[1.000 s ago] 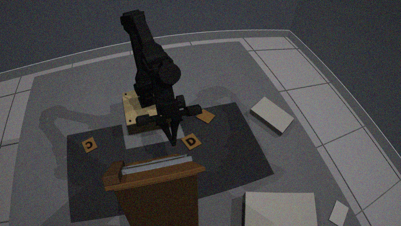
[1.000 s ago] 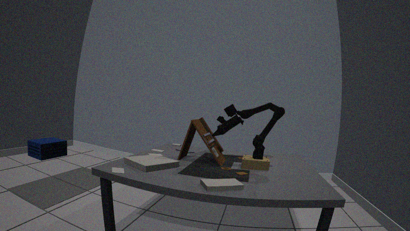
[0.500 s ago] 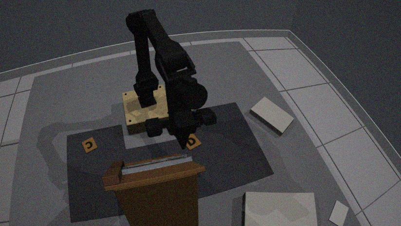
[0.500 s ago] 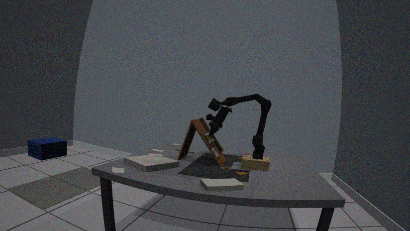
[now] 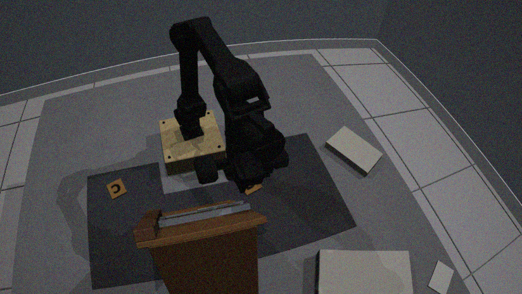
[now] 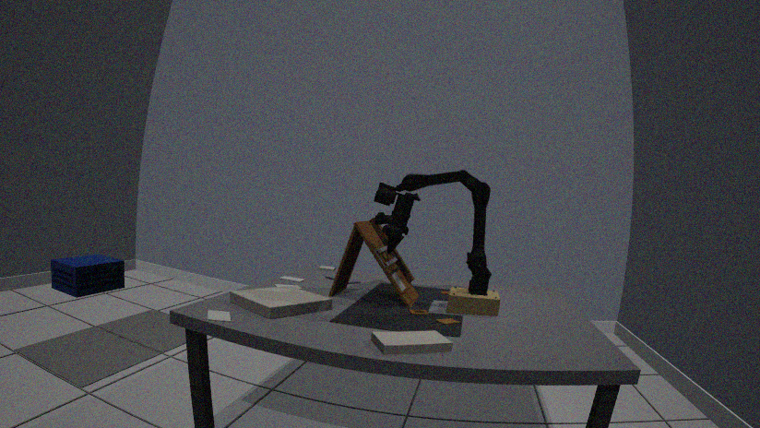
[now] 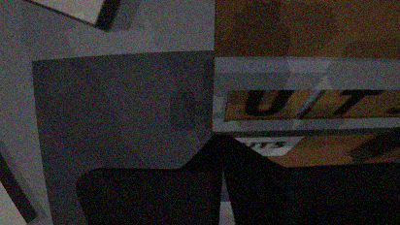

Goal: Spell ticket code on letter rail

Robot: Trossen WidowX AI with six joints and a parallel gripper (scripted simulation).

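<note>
The letter tile lies 4 cm to the right of my gripper tip, 2 cm below it and 2 cm ahead of it. Also, from my gripper tip: pale slab: 47 cm to the left, 17 cm below, 10 cm behind; white ticket: 10 cm below, 6 cm to the right, 4 cm behind.
</note>
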